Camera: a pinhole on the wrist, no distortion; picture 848 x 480 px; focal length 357.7 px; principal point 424.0 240.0 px. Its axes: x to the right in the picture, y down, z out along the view. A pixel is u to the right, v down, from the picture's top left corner.
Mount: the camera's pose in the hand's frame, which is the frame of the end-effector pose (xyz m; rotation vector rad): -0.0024 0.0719 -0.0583 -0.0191 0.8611 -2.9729
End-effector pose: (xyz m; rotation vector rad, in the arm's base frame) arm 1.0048 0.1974 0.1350 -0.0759 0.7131 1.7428
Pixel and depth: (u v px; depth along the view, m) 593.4 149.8 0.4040
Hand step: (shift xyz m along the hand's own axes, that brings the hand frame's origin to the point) -0.1877 -0.0670 0.3374
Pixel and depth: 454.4 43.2 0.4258
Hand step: -0.0376 0.0406 0.4268
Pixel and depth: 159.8 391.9 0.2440
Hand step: 0.1879 -0.1372 0.0927
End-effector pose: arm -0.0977 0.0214 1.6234 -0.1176 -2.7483 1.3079
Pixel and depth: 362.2 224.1 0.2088
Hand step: 0.0384 -0.0300 0.1232
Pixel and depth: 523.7 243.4 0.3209
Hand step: -0.0837 -0.1063 0.2112
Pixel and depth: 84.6 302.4 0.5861
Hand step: 0.5718 -0.3006 0.3830
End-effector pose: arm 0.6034 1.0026 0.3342 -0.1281 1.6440 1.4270
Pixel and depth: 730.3 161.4 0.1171
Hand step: -0.1007 0.0263 0.0543
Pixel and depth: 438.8 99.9 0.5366
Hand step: -0.0199 -0.0382 0.5075
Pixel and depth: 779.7 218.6 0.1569
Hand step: -0.1547 -0.0114 0.0792
